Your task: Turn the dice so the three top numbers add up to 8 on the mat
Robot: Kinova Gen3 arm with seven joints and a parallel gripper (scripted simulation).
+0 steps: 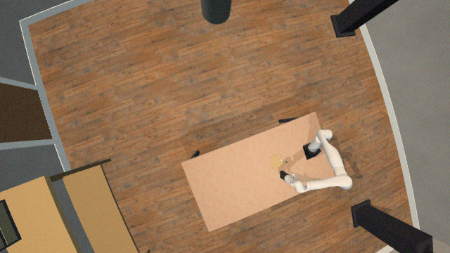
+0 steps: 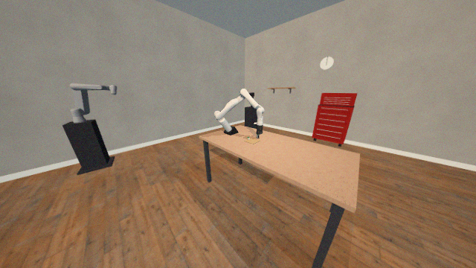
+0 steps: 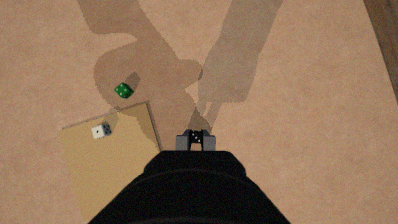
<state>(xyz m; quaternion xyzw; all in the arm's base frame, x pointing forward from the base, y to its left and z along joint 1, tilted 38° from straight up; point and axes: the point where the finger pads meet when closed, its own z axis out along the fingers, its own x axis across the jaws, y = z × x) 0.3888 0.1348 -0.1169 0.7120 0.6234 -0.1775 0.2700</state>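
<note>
Now: the tan mat 13 cm to the right of my hand, 2 cm below it and 2 cm ahead of it. The rest, counted from my hand: black die 1 cm below; green die 9 cm to the right, 8 cm behind, 1 cm below; white die 13 cm to the right, 3 cm behind, 1 cm below.
</note>
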